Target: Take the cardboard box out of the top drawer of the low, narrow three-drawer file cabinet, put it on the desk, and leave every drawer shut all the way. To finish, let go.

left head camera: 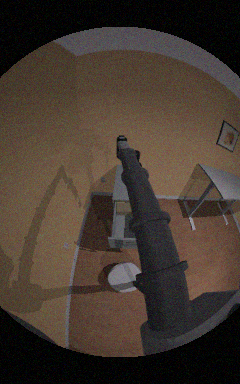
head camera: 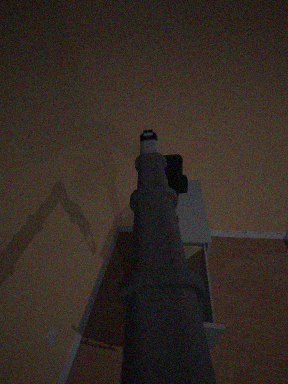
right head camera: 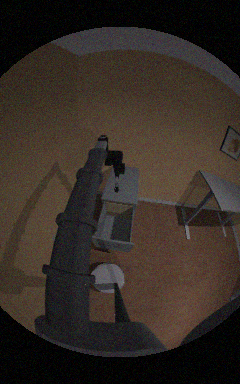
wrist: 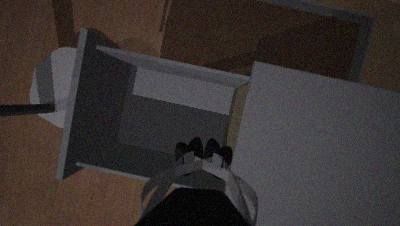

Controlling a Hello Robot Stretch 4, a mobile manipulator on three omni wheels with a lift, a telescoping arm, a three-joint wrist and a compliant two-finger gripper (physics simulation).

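Pixels of known places: gripper, fingertip midpoint: [right head camera: 116, 190] [wrist: 203, 149]; robot's base at its link origin: [left head camera: 123, 276] [right head camera: 107, 277].
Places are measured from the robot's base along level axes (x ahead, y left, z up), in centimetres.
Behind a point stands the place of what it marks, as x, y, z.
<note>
The low file cabinet [head camera: 196, 215] @[94.8, -27.6, 70.9] [left head camera: 120, 190] @[88.8, -3.5, 70.9] [right head camera: 128, 185] @[98.3, -23.6, 70.9] [wrist: 320, 145] @[94.4, -11.8, 70.9] is grey, with its top drawer [left head camera: 121, 243] @[33.0, 1.8, 63.7] [right head camera: 112, 245] @[33.1, -6.5, 57.7] [wrist: 75, 107] @[35.8, -5.8, 68.6] pulled far out. A tan, cardboard-coloured face [wrist: 239, 112] @[77.3, -5.6, 59.8] spans the drawer's back end, partly hidden by the cabinet top; it looks like the cardboard box, but its shape is unclear. My gripper [right head camera: 116, 190] @[67.5, -8.7, 93.5] [wrist: 203, 149] @[67.5, -8.7, 93.5] points down by the cabinet's front edge, above the back part of the drawer. Its fingertips are close together with nothing held between them. The desk [left head camera: 224, 182] @[71.5, -164.5, 92.3] [right head camera: 220, 187] @[81.0, -159.9, 92.3] stands to the right.
A white round object [left head camera: 122, 277] @[0.0, 2.8, 18.7] [right head camera: 109, 277] @[0.6, -2.8, 18.7] [wrist: 57, 82] @[-4.7, 2.9, 18.7] stands on the floor in front of the drawer. A wall is close on the left of the cabinet. A framed picture [left head camera: 228, 136] @[113.8, -186.7, 158.8] [right head camera: 231, 143] @[114.6, -182.1, 156.7] hangs on the back wall above the desk. My arm hides part of the drawer in the head view.
</note>
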